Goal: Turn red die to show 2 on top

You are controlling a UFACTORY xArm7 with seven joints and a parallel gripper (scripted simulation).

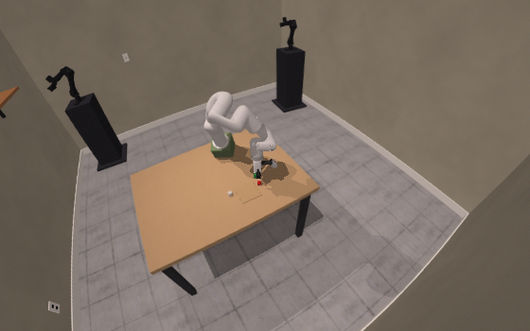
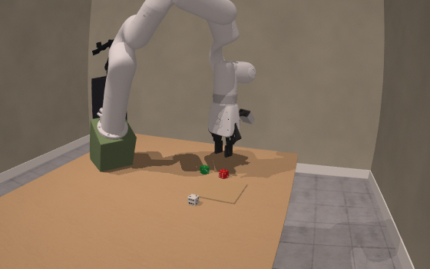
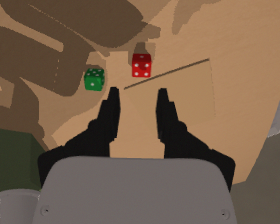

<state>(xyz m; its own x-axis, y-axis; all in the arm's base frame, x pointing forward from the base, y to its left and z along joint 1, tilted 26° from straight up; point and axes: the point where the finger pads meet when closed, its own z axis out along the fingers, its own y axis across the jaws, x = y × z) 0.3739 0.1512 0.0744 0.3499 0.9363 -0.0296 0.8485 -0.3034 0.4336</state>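
Now: hand 90 mm above the red die. Also, from my hand: tan mat: 30 mm ahead, 100 mm to the right, 100 mm below; then green die: 70 mm behind, 90 mm below; then white die: 210 mm to the right, 90 mm below.
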